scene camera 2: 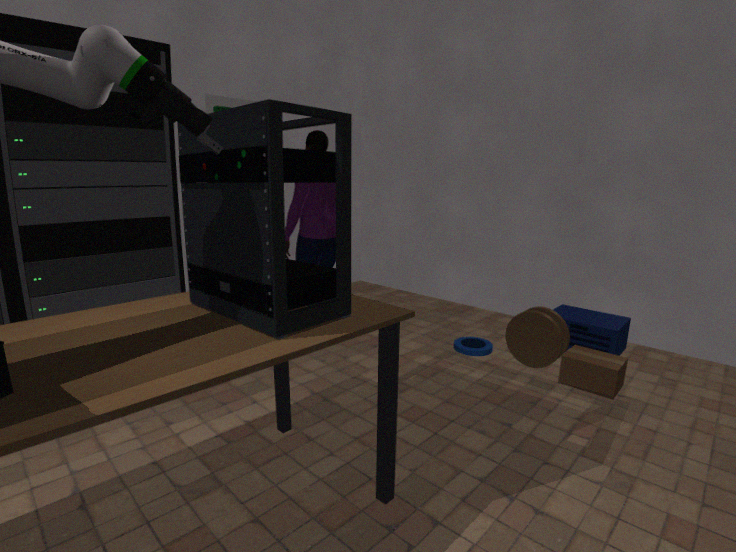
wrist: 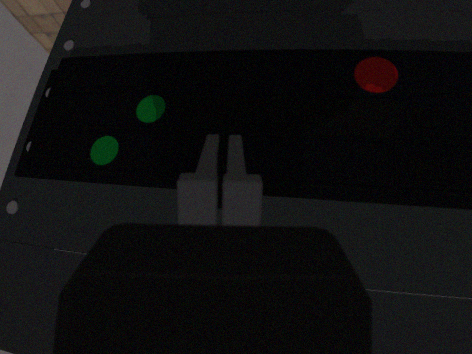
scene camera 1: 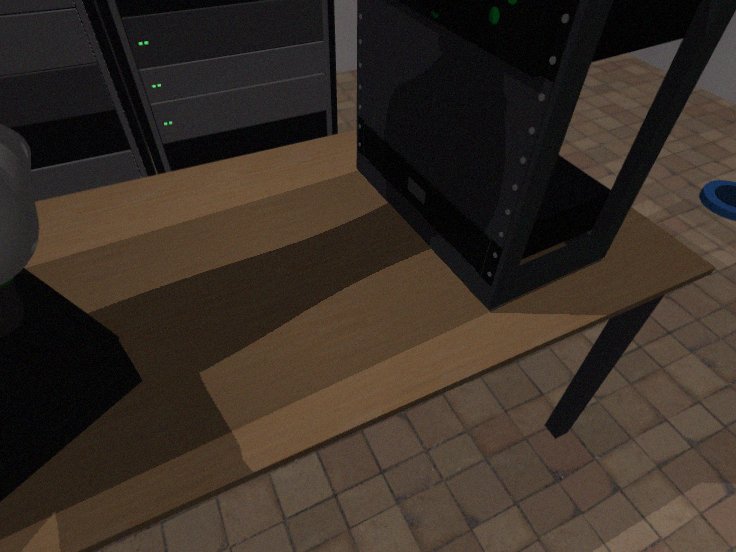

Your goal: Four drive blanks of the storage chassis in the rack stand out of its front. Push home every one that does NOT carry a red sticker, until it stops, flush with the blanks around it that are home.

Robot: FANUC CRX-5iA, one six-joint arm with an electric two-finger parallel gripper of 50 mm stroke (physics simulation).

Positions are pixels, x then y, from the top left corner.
rack: scene camera 2; wrist 350, 120; scene camera 1
same spot on rack: [scene camera 2: 235, 237] = [scene camera 1: 451, 135]
